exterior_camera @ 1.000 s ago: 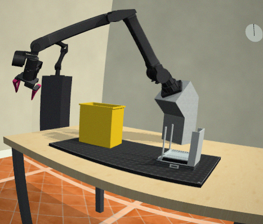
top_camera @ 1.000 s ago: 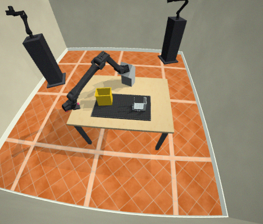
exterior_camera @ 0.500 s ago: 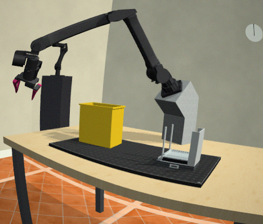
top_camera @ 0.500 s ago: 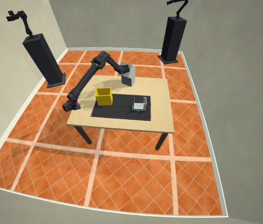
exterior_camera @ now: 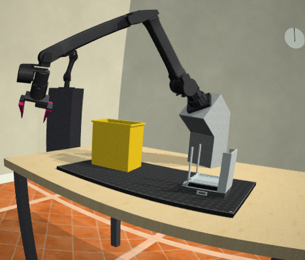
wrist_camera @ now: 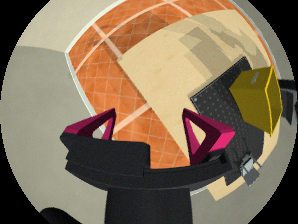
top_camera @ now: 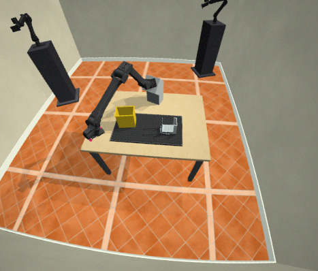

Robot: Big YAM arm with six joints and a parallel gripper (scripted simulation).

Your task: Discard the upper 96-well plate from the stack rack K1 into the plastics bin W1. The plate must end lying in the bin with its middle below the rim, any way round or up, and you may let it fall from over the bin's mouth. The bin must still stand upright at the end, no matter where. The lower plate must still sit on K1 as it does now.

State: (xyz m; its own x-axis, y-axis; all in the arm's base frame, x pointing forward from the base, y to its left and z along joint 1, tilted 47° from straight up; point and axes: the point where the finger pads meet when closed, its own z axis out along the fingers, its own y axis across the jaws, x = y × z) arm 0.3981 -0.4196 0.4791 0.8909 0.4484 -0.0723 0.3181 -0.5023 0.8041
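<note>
My hand is 1 cm past the white 96-well plate, 66 cm to the right of it and 15 cm above it. The rest, counted from my hand: grey back wall (1 cm ahead, 73 cm to the left, 11 cm below); then dark plate (1 cm behind, 66 cm to the left, 16 cm below); then yellow plastics bin W1 (23 cm behind, 29 cm to the left, 10 cm below).
</note>
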